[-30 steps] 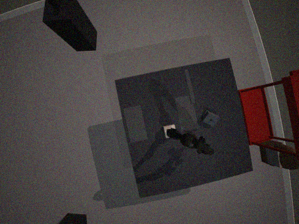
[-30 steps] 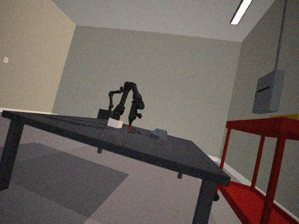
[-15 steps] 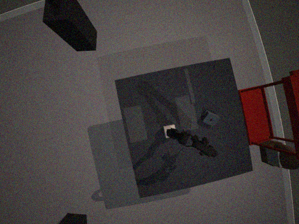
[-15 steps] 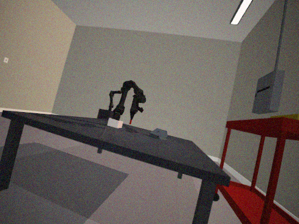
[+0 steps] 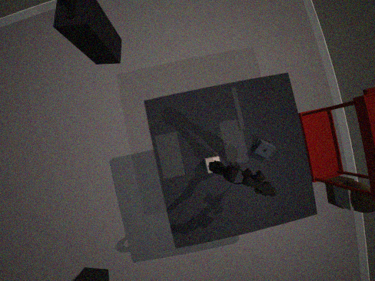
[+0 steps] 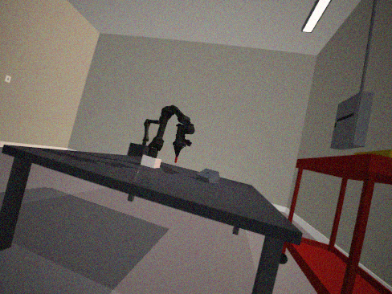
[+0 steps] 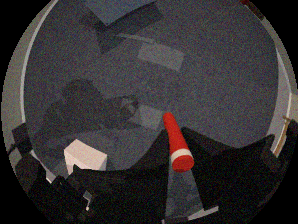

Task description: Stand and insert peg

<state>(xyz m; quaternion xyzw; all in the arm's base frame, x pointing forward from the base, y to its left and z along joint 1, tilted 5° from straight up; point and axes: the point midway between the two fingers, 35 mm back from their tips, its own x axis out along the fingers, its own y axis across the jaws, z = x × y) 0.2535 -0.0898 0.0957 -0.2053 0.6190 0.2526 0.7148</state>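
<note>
Right now my gripper tip is 22 cm to the right of the sloped grey panel, 17 cm short of it and 9 cm above it. The rest, counted from my gripper tip: red peg: 2 cm above.
</note>
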